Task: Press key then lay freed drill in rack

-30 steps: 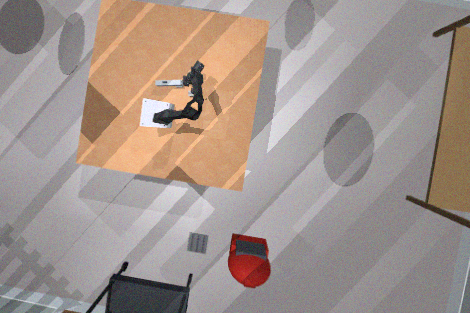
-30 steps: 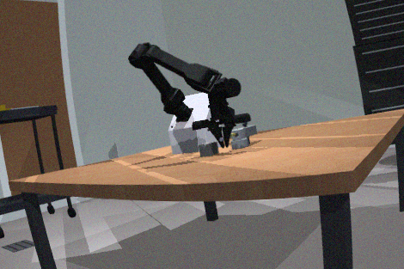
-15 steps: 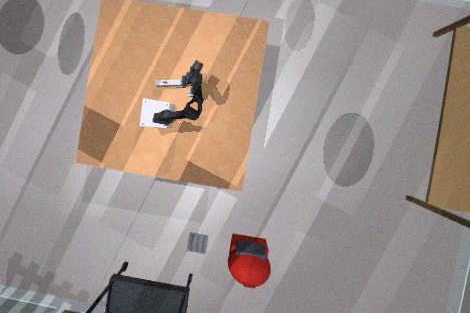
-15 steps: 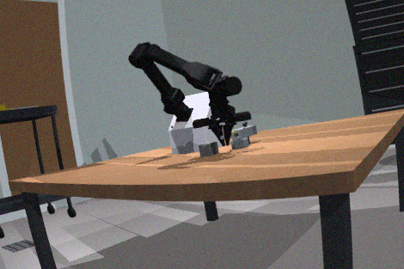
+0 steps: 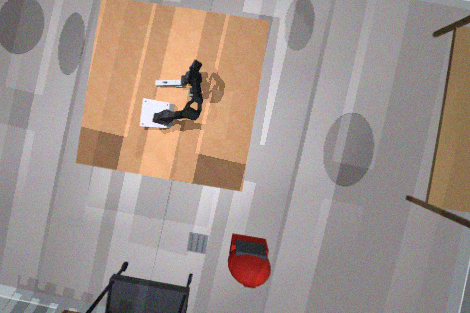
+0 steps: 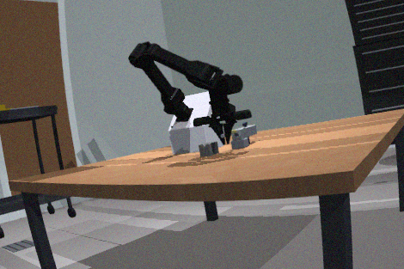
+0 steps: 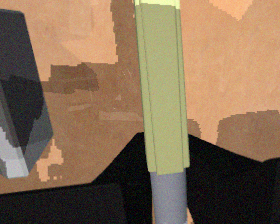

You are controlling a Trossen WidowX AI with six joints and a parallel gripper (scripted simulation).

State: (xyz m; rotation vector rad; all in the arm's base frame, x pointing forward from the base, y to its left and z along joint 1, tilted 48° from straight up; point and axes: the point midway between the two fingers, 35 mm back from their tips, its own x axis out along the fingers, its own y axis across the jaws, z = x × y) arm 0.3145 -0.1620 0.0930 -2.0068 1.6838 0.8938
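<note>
Right now my gripper tip is 10 mm past the drill, 40 mm to the right of it and 30 mm below it. Also, from my gripper tip: grey housing block 50 mm behind, 190 mm to the left, 10 mm above.
</note>
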